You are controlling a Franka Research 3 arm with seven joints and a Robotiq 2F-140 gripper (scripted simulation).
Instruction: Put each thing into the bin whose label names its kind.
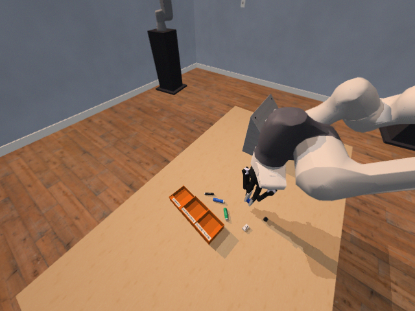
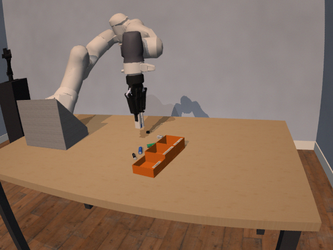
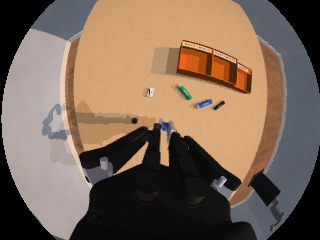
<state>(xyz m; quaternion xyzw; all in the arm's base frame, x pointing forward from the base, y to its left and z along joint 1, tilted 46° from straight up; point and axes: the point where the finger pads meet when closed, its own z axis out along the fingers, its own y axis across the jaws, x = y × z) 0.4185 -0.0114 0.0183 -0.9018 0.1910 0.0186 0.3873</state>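
The blue cube lies 3 cm below my hand. Also, from my hand: black piece 9 cm to the left, 9 cm below, 1 cm ahead; white piece 9 cm below, 8 cm ahead, 3 cm to the left; green battery 9 cm below, 7 cm to the right, 7 cm ahead.
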